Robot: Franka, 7 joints.
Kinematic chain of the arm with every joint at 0, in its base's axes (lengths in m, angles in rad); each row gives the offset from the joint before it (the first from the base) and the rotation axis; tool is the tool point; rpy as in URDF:
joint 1: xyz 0 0 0.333 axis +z
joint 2: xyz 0 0 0 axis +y
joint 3: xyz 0 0 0.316 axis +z
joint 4: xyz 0.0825 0 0 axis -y
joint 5: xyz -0.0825 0 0.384 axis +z
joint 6: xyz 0 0 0 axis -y
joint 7: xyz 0.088 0 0 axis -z
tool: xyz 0 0 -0.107 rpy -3.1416 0 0
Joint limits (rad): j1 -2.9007..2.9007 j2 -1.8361..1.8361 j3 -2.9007..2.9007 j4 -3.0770..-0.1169 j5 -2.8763..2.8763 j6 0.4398..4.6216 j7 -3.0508..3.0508
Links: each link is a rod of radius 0.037 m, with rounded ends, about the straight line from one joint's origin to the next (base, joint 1, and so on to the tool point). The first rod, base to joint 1, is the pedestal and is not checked.
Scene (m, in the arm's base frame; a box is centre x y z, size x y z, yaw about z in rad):
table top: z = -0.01
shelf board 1: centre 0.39 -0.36 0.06 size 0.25 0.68 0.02 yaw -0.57
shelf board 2: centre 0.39 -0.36 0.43 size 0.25 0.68 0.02 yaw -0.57
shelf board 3: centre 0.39 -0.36 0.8 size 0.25 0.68 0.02 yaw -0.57
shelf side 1: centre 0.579 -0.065 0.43 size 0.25 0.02 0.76 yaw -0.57
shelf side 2: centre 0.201 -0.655 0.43 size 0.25 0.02 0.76 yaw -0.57
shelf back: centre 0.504 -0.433 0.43 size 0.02 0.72 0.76 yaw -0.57
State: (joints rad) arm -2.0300 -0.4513 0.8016 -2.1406 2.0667 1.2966 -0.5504
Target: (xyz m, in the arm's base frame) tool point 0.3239 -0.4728 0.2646
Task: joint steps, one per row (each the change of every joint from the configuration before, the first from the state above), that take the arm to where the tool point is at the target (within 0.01 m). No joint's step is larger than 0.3 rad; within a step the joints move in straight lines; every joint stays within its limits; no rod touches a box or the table.
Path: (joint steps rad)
1: 0.0232 -0.2640 -0.2665 -0.2389 -0.0809 -0.1693 0.0000
2: 0.0232 -0.2639 -0.2665 -0.2389 -0.0809 -0.1693 0.0000
3: -0.0025 0.2332 0.0179 -0.0688 0.0026 0.0861 0.0000
4: -0.0025 0.2332 0.0180 -0.0688 0.0026 0.0862 0.0000
5: -0.0025 0.2332 0.0180 -0.0688 0.0026 0.0861 0.0000
6: -0.0025 0.2332 0.0179 -0.0688 0.0026 0.0861 0.0000
7: 0.0892 0.1910 0.0955 0.2339 0.0742 0.1048 0.0000
8: 0.0892 0.1910 0.0954 0.2338 0.0743 0.1048 0.0000
9: 0.0892 0.1910 0.0955 0.2339 0.0742 0.1048 0.0000

